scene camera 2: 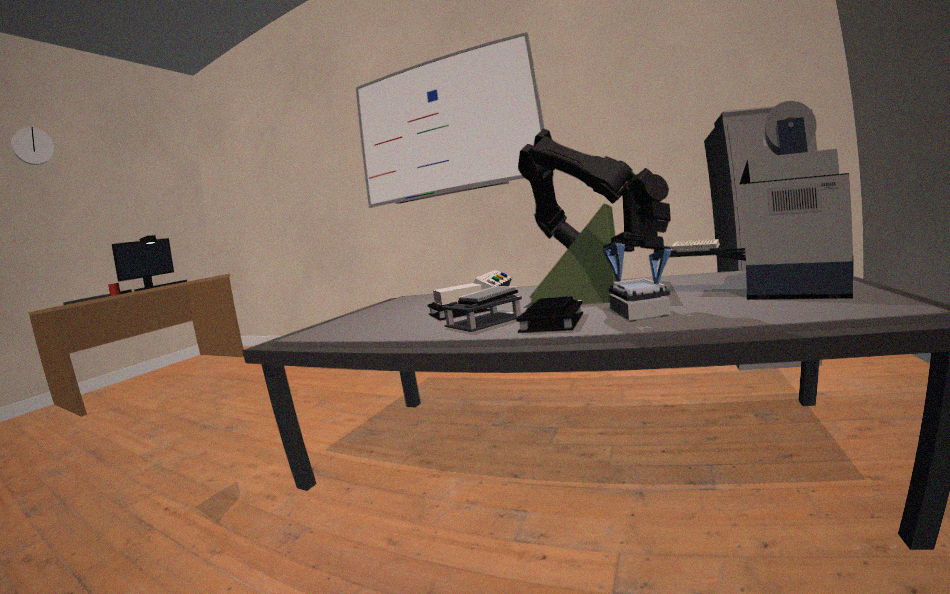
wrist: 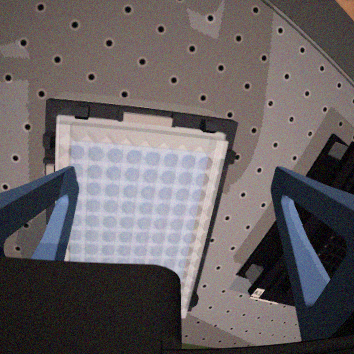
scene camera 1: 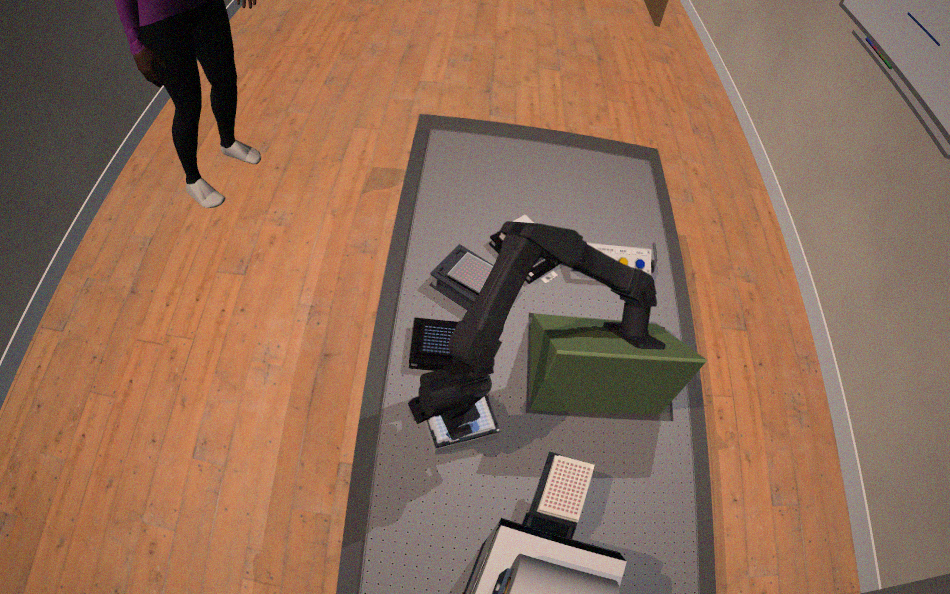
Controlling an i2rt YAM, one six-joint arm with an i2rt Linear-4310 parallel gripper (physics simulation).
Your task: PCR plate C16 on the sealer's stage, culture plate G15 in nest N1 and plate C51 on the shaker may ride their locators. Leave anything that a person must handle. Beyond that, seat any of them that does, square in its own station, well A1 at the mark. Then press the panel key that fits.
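My gripper [scene camera 2: 638, 281] [wrist: 174, 177] is open, low over a clear plate with pale blue wells [scene camera 1: 483, 421] [scene camera 2: 637, 286] [wrist: 145, 195]. The left fingertip overlaps the plate's left edge in the wrist view; the right is well out beyond the right edge. The plate lies in a dark clamp frame [wrist: 102, 111] on a white base [scene camera 2: 638, 306], roughly parallel to it; whether it rides a locator I cannot tell. A cream plate with pink wells [scene camera 1: 568, 486] [scene camera 2: 693, 243] is on the sealer's [scene camera 2: 798, 234] stage. A pink-welled plate [scene camera 1: 470, 270] is on a raised stand [scene camera 2: 488, 297]. Station labels are unreadable.
A low black station [scene camera 1: 418, 343] [scene camera 2: 549, 311] with a dark blue-welled plate is beside the clear plate. A key panel [scene camera 1: 634, 252] [scene camera 2: 493, 278] is behind the arm, and a green block [scene camera 1: 602, 381] [scene camera 2: 591, 269] is under its base. A person [scene camera 1: 203, 77] stands off the table.
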